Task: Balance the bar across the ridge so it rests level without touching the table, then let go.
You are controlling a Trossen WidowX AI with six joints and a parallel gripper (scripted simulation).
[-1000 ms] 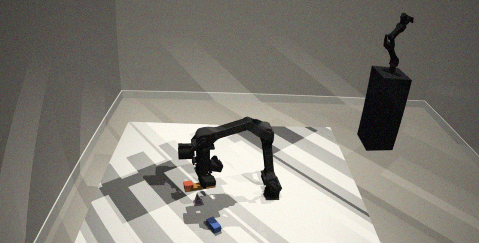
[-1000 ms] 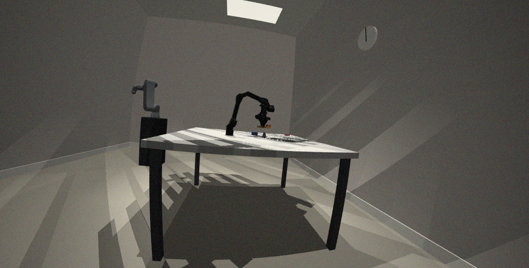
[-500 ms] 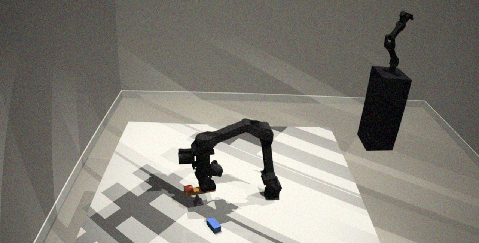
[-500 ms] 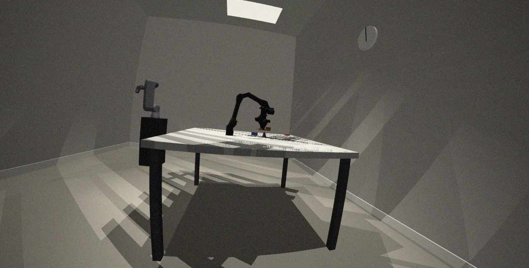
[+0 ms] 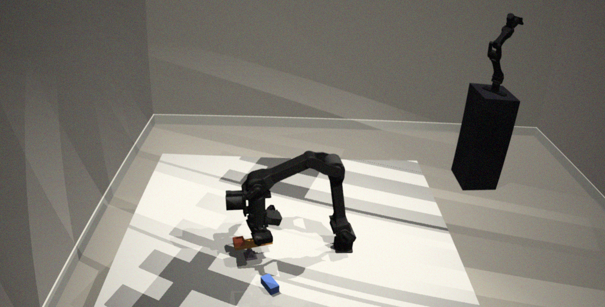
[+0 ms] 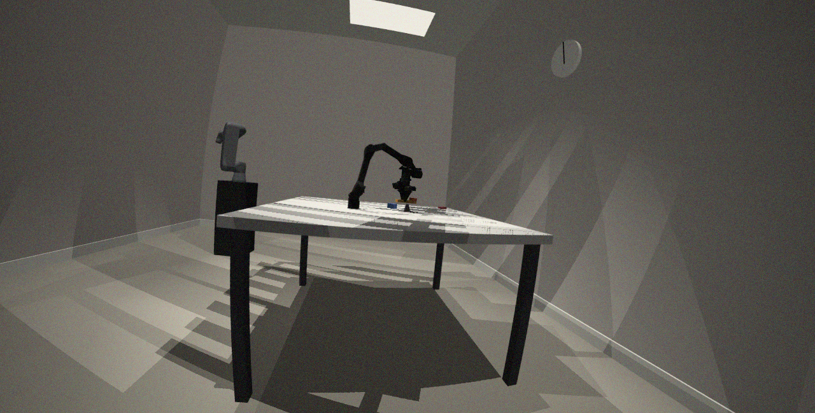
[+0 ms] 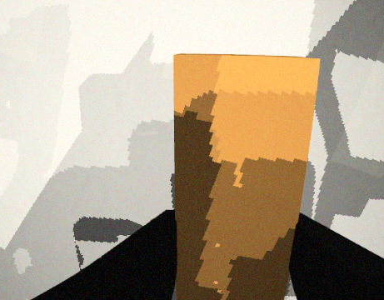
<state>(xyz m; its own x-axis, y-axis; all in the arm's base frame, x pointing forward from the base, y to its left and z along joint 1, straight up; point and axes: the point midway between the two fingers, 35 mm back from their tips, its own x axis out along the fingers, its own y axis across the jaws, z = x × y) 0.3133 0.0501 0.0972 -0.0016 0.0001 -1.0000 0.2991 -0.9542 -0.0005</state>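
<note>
My gripper tip is 4 cm short of the orange bar, 1 cm to the right of it and 1 cm below it. The rest, counted from my gripper tip: blue block (5 cm behind, 16 cm to the left, 5 cm below).
</note>
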